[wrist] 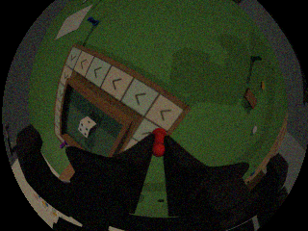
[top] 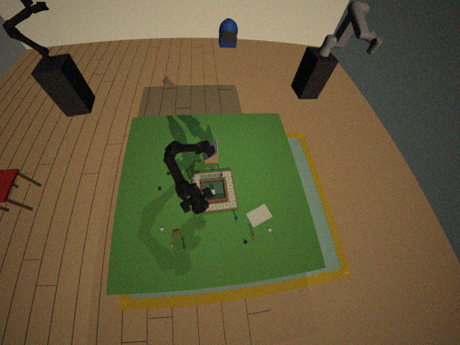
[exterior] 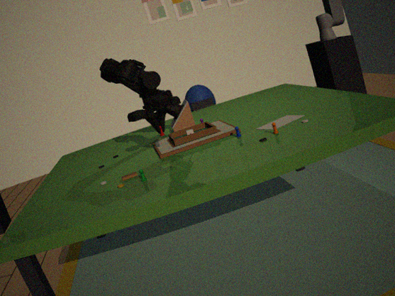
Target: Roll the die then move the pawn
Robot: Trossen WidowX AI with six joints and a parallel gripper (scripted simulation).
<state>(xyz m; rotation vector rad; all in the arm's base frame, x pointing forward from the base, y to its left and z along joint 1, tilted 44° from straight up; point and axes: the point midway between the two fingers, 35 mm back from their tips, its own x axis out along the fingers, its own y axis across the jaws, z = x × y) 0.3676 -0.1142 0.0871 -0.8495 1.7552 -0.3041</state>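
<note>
Right now the white die is 8 cm behind my gripper tip, 11 cm to the left of it and 5 cm below it. From my gripper tip the other things lie so: red pawn 1 cm above; then green tray 10 cm behind, 12 cm to the left, 7 cm below; then brown stick 14 cm ahead, 15 cm to the right, 7 cm below.
</note>
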